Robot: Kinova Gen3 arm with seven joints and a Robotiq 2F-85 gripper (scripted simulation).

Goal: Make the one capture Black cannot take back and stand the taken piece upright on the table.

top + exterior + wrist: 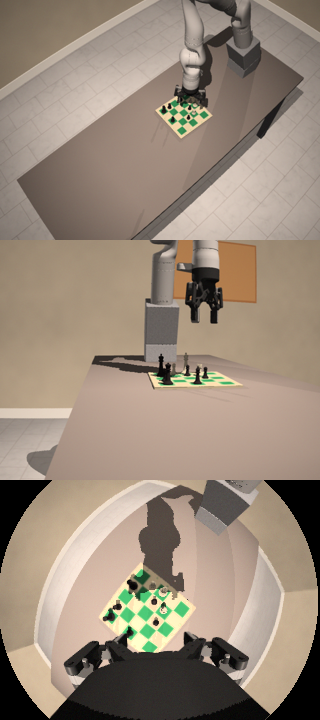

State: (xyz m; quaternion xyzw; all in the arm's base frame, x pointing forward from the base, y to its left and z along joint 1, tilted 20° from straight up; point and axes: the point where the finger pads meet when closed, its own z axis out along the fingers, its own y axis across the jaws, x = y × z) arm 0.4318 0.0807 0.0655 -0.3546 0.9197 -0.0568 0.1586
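The white rook is 14 cm below my hand and 4 cm behind it. From my hand the other things lie so: black king (12 cm to the right, 12 cm below, 4 cm behind); board (16 cm below, 4 cm to the right); white king (12 cm below, 8 cm behind, 4 cm to the right).
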